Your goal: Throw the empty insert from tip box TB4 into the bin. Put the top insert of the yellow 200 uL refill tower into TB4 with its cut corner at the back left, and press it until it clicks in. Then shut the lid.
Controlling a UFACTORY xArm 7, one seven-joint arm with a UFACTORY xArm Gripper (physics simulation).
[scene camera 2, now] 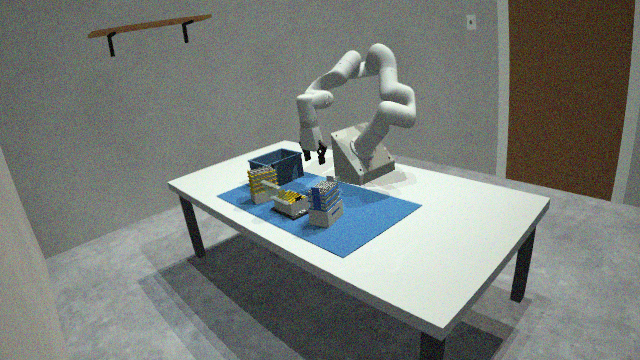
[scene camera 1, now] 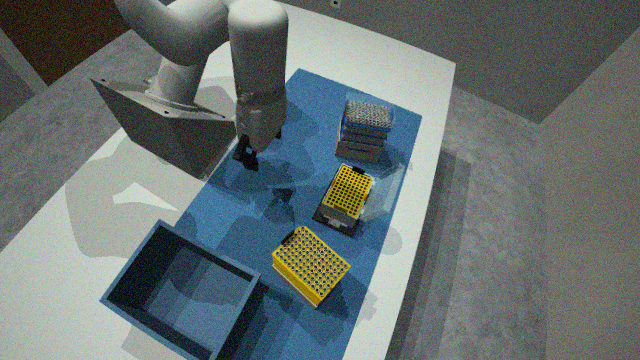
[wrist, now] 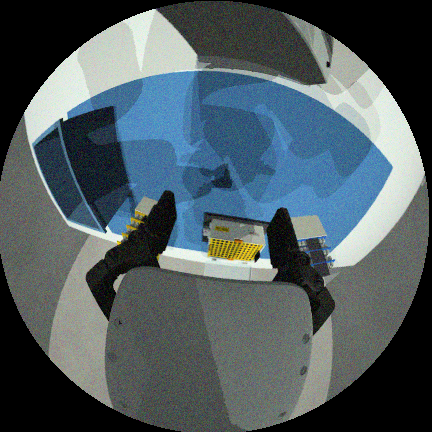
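Observation:
TB4 [scene camera 1: 340, 216] [scene camera 2: 295, 206] [wrist: 241, 229] is a grey box with its clear lid [scene camera 1: 386, 196] open on the side away from the arm's base. A yellow insert [scene camera 1: 349, 191] [wrist: 235, 248] with dark, empty-looking holes sits in it. The yellow refill tower [scene camera 1: 312, 261] [scene camera 2: 262, 183] stands angled beside the bin, tips showing in its top insert; one finger partly hides it in the wrist view. Its cut corner cannot be made out. The blue bin [scene camera 1: 255, 286] [scene camera 2: 290, 172] [wrist: 92, 150] looks empty. My gripper [scene camera 1: 265, 150] [scene camera 2: 314, 159] [wrist: 224, 210] is open and empty, high above the mat, on the base side of TB4.
A blue-tiered tip tower [scene camera 1: 366, 120] [scene camera 2: 326, 202] [wrist: 314, 247] stands on the other side of TB4 from the yellow tower. TB4 sits on a dark holder [scene camera 1: 320, 218]. The blue mat [scene camera 1: 302, 85] [scene camera 2: 367, 227] lies on the white table [scene camera 1: 415, 67]. The arm's base stands behind the mat.

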